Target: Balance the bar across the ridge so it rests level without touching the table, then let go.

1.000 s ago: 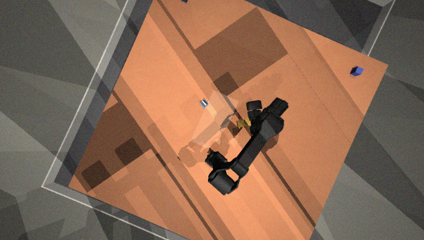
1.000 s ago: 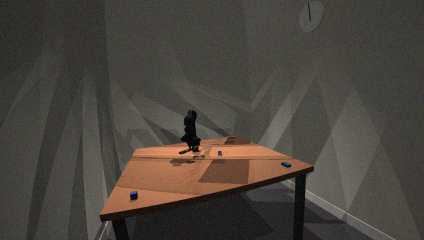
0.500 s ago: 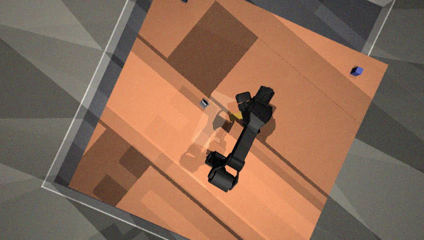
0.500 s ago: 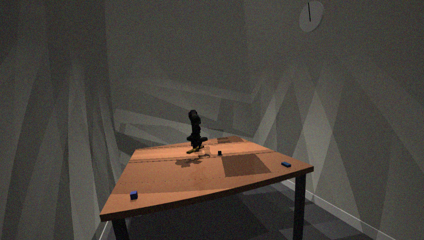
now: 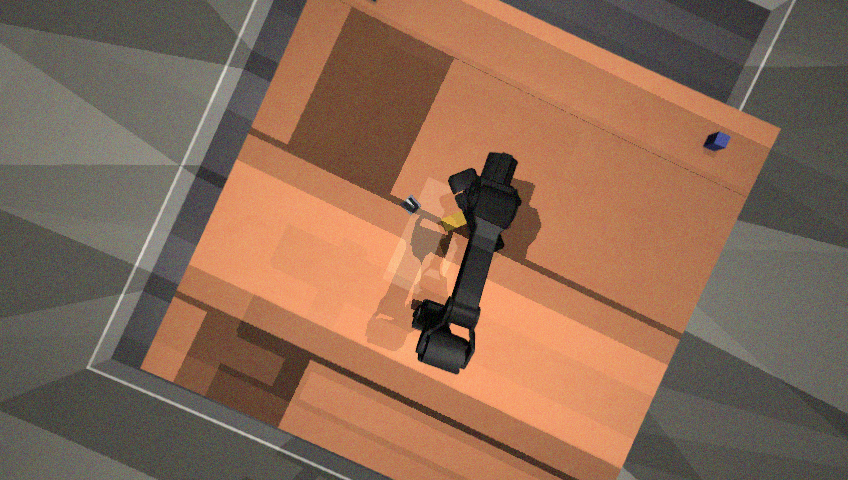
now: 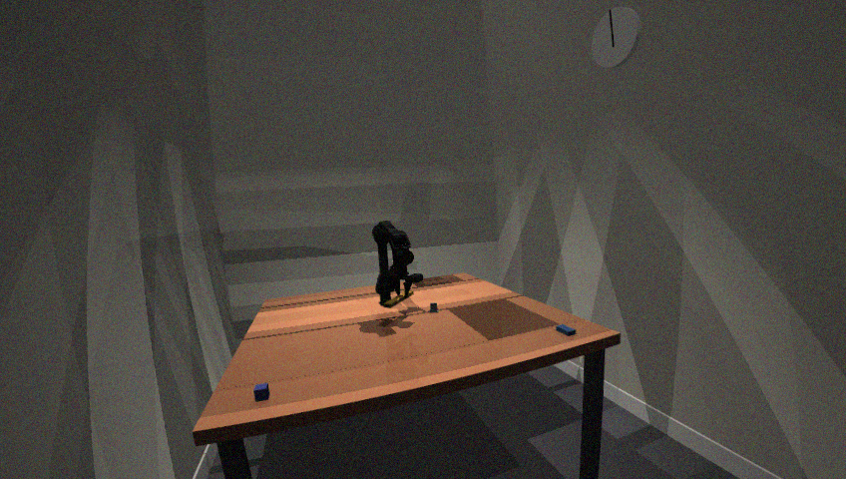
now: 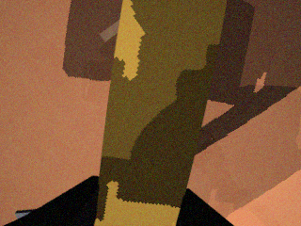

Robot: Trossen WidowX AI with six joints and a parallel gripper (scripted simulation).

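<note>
The ridge lies 150 mm to the left of my gripper tip, 60 mm below it and 30 mm behind it. Round my gripper tip: blue cube (520 mm to the right, 460 mm ahead, 80 mm below); yellow bar (20 mm to the right, 20 mm ahead); flat blue block (480 mm to the left, 460 mm ahead, 90 mm below).
</note>
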